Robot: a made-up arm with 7 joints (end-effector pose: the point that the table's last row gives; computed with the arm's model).
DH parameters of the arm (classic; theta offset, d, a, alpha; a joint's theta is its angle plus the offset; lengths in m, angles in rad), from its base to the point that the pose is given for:
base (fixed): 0 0.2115 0.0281 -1.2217
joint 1: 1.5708 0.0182 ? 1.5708
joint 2: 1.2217 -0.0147 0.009 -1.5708
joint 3: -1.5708 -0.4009 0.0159 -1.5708
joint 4: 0 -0.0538 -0.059 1.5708
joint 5: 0 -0.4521 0.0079 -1.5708
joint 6: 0 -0.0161 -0.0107 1.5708
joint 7: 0.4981 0 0.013 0
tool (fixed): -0.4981 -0.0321 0 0
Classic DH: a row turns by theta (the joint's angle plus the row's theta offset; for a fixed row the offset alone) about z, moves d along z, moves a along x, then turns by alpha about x.
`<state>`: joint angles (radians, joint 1 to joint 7).
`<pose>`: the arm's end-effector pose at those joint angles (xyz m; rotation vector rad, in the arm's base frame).
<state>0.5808 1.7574 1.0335 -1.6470 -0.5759 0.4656 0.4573</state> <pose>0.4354 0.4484 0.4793 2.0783 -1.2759 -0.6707</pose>
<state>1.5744 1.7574 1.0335 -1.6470 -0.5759 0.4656 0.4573</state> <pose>0.3327 0.5804 0.1166 1.5668 -0.3837 -1.2555</pose>
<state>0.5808 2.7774 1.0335 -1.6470 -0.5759 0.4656 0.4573</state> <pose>0.5791 -0.1163 0.5068 -1.9861 1.4575 1.6925</pose>
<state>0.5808 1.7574 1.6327 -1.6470 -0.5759 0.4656 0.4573</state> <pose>0.2563 0.3830 0.7061 2.3442 -1.7253 -0.1401</pose>
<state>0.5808 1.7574 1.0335 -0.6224 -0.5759 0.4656 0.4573</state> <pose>0.1674 0.8390 0.4457 2.0699 -0.4239 0.2418</pose>
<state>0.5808 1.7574 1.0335 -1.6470 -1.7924 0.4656 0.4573</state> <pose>0.4312 0.4388 0.4860 -2.7209 0.2548 0.9938</pose>
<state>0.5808 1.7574 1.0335 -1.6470 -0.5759 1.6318 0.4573</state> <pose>0.4026 0.4614 0.4752 2.2635 -0.8342 0.7781</pose>
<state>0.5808 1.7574 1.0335 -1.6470 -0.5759 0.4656 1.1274</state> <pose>0.4293 0.4521 0.4841 1.4941 -1.8284 -0.3587</pose>
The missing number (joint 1, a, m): 0.0293
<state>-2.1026 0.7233 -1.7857 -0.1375 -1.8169 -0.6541 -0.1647</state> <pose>0.8024 0.2203 0.6622 -1.7184 -1.2375 2.0527</pose>
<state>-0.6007 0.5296 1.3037 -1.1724 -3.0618 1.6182 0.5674</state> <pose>0.4573 0.6144 0.0319 2.8246 0.8682 0.8945</pose>
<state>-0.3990 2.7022 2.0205 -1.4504 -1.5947 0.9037 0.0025</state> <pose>-0.4037 -0.1175 0.7412 -1.4044 0.7275 -1.7386</pose>
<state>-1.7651 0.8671 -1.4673 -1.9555 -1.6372 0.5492 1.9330</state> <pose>0.5248 -0.2667 0.2266 0.1088 2.4939 1.8567</pose>
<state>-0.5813 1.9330 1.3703 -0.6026 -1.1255 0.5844 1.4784</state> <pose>-0.0294 0.7241 0.6917 -1.2925 2.1256 -1.7047</pose>
